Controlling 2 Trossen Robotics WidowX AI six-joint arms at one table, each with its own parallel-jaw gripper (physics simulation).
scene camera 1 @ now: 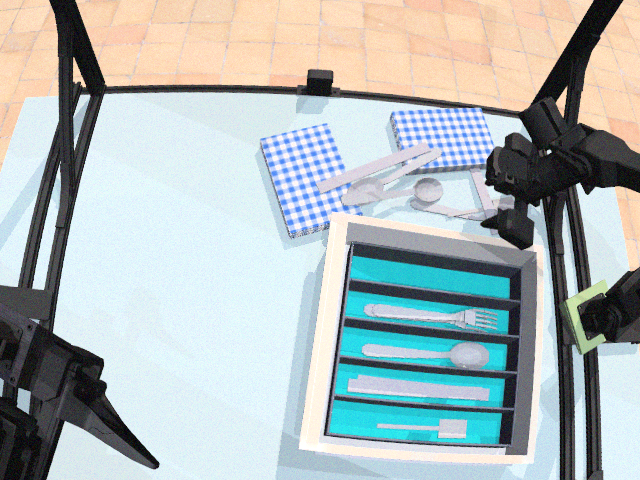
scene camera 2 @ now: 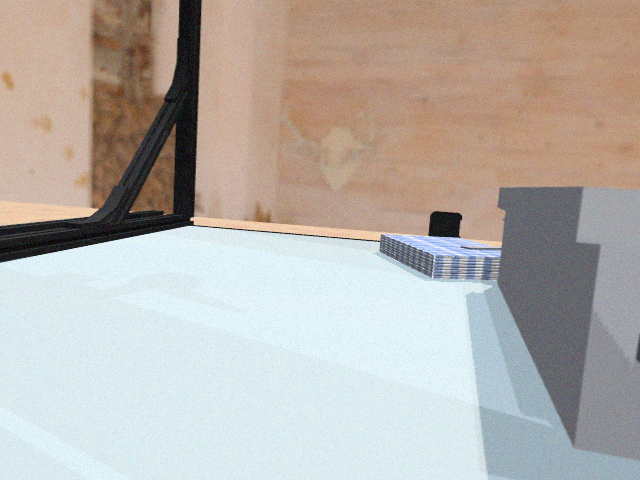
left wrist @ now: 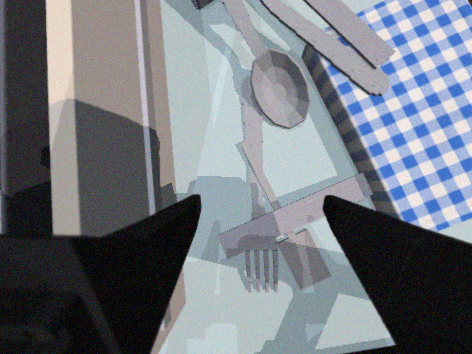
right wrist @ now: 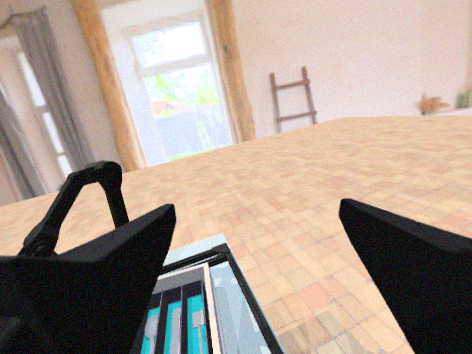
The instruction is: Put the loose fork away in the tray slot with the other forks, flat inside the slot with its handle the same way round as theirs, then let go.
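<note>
The loose fork (scene camera 1: 433, 208) (left wrist: 261, 270) lies behind the tray (scene camera 1: 321, 335) (left wrist: 62, 150), tines toward the right in scene camera 1. A knife (scene camera 1: 481, 188) (left wrist: 320, 210) lies across it near its head, hiding part of it; a spatula (left wrist: 307, 262) crosses there too. My left gripper (scene camera 1: 491, 200) (left wrist: 261, 201) is open above this crossing, fingers either side, and hides the tines in scene camera 1. The tray's forks (scene camera 1: 413, 312) lie in the second slot from the back, handles left, tines right. My right gripper (right wrist: 257, 209) is open and empty, at the lower left of scene camera 1.
Loose spoons (scene camera 1: 428, 190) (left wrist: 280, 87) and more cutlery lie behind the tray. Two checked napkin stacks (scene camera 1: 305, 175) (scene camera 1: 444, 134) stand further back; one also shows in scene camera 2 (scene camera 2: 465, 263). The tray's raised rim is beside the left gripper. Black frame rails (scene camera 1: 555, 289) run along the right.
</note>
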